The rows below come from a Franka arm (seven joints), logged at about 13 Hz.
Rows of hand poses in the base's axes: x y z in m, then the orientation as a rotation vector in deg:
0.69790 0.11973 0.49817 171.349 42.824 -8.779
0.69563 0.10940 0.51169 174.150 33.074 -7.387
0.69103 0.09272 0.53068 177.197 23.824 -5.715
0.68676 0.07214 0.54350 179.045 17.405 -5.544
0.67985 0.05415 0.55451 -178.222 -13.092 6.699
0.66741 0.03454 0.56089 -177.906 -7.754 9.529
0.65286 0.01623 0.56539 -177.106 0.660 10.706
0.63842 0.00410 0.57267 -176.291 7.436 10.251
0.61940 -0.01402 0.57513 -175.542 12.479 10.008
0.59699 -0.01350 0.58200 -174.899 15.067 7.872
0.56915 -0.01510 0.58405 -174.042 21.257 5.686
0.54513 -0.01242 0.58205 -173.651 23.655 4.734
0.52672 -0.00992 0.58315 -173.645 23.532 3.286
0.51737 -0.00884 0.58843 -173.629 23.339 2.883
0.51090 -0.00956 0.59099 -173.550 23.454 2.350
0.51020 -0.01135 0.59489 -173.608 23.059 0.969
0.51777 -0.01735 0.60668 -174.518 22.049 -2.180
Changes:
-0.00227 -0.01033 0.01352 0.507 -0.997 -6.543
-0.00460 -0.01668 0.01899 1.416 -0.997 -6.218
-0.00427 -0.02058 0.01282 0.970 -0.041 -4.240
-0.00691 -0.01799 0.01101 1.035 0.868 -2.736
-0.01244 -0.01961 0.00638 0.234 1.891 -3.404
-0.01455 -0.01831 0.00450 0.573 0.904 -5.435
-0.01444 -0.01213 0.00728 0.420 -0.166 -4.433
-0.01902 -0.01812 0.00246 0.283 -0.056 -3.319
-0.02241 0.00052 0.00687 0.352 -1.345 -1.784
-0.02784 -0.00160 0.00205 0.005 -1.268 -4.133
-0.02402 0.00268 -0.00200 -0.011 -0.558 -1.612
-0.01841 0.00250 0.00110 -0.072 -0.947 0.039
-0.00935 0.00108 0.00528 0.014 -0.272 0.112
-0.00647 -0.00072 0.00256 0.023 -0.350 -0.097
-0.00070 -0.00179 0.00390 -0.111 -0.906 0.222
0.00757 -0.00600 0.01179 -1.046 -1.961 0.646

